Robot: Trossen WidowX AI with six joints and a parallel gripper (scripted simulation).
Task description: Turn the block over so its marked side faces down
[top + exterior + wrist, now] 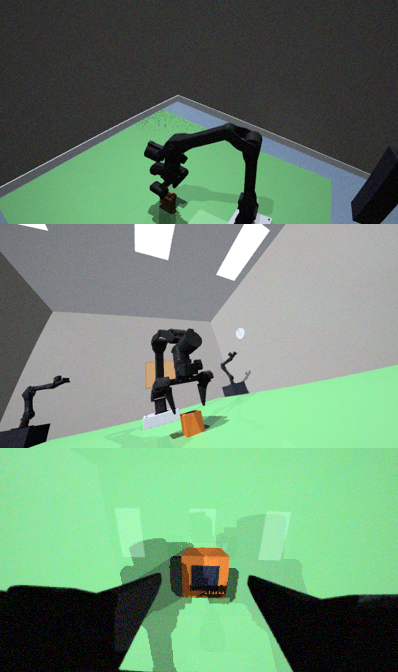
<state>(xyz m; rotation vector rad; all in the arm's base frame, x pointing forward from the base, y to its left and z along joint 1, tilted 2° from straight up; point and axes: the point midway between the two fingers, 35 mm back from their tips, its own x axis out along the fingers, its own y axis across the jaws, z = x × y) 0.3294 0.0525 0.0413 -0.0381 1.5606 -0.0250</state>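
My gripper tip is now 2 cm above the orange block.
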